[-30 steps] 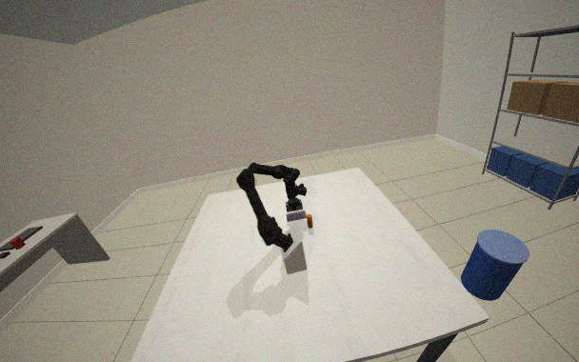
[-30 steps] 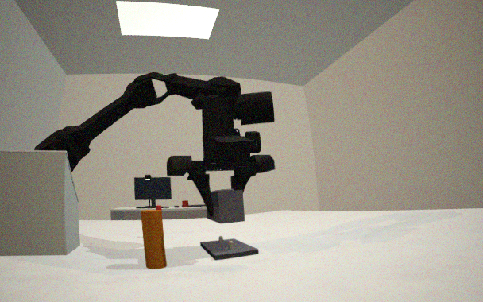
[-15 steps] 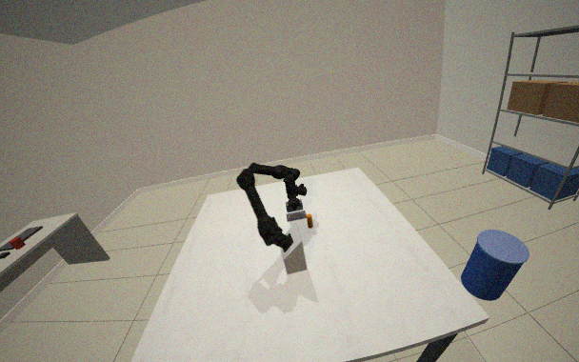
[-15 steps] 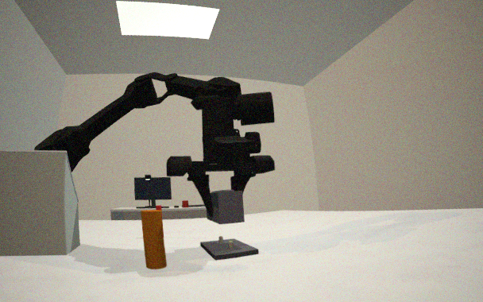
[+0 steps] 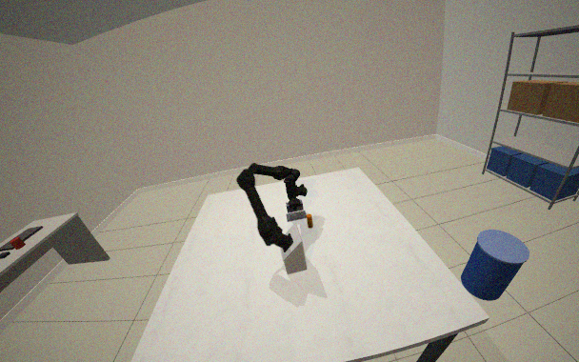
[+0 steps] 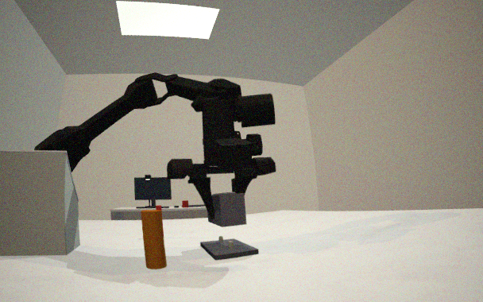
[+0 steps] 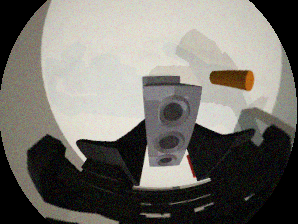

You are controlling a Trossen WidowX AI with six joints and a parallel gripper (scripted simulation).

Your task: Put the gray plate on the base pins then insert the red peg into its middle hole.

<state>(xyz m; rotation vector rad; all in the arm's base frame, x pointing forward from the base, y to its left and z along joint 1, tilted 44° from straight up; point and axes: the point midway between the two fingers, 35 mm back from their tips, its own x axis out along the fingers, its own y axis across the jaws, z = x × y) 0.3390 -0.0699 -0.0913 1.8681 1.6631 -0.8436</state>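
Now: the red peg 90 mm behind my gripper tip, 210 mm to the left of it and 20 mm below it. Round my gripper tip: gray plate: 30 mm above; then orange cylinder: 130 mm behind, 50 mm to the right, 20 mm below.
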